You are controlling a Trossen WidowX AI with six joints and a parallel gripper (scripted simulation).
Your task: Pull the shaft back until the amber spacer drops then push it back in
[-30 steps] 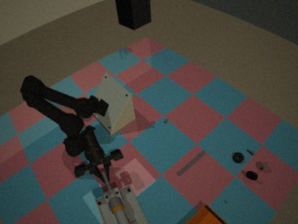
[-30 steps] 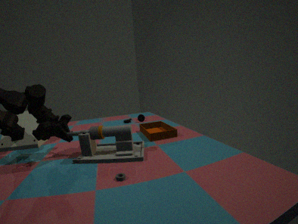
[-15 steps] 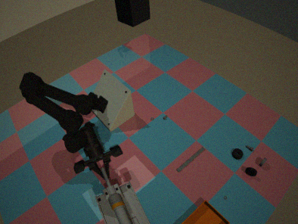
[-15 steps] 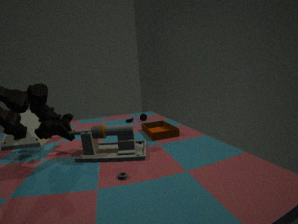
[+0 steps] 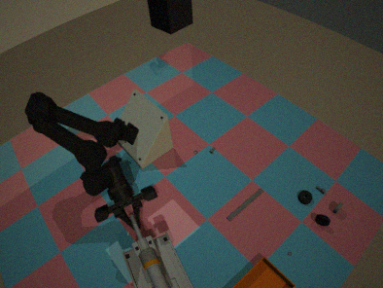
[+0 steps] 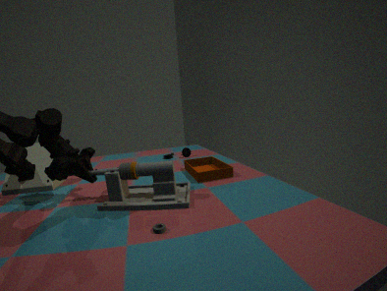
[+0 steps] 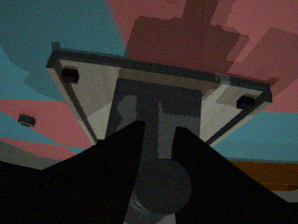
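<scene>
Now: gripper tip 60 mm short of the shaft, 20 mm to the left of it and 20 mm below it. Also, from my gripper tip: orange tray: 370 mm ahead, 90 mm to the left, 50 mm below; grey bar: 170 mm ahead, 310 mm to the left, 50 mm below; amber spacer: 120 mm ahead, 40 mm to the right, 20 mm above.
</scene>
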